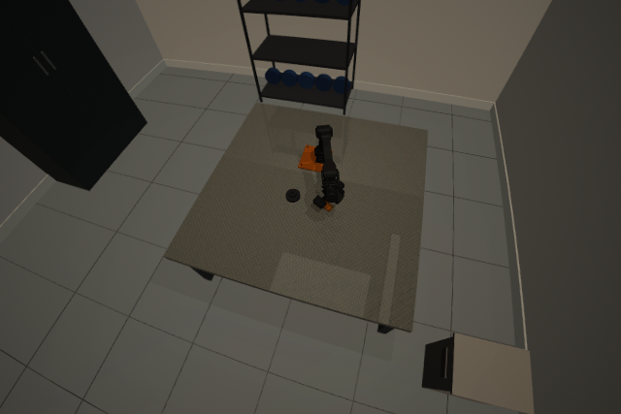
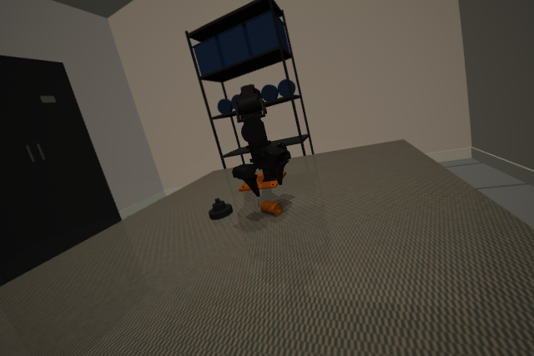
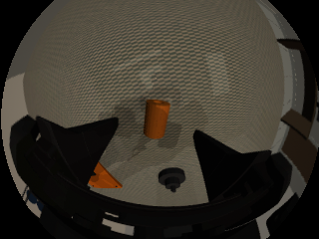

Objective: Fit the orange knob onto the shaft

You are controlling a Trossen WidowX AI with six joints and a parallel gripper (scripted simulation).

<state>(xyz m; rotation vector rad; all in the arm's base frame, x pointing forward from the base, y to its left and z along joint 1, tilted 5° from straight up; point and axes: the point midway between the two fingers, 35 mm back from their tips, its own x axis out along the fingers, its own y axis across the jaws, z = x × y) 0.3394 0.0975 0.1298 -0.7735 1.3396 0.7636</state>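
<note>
Now: gripper tip 10 mm past the orange knob, 10 mm to the left of it and 60 mm above it. Round my gripper tip: pedestal 50 mm behind, 220 mm to the right, 50 mm below.
</note>
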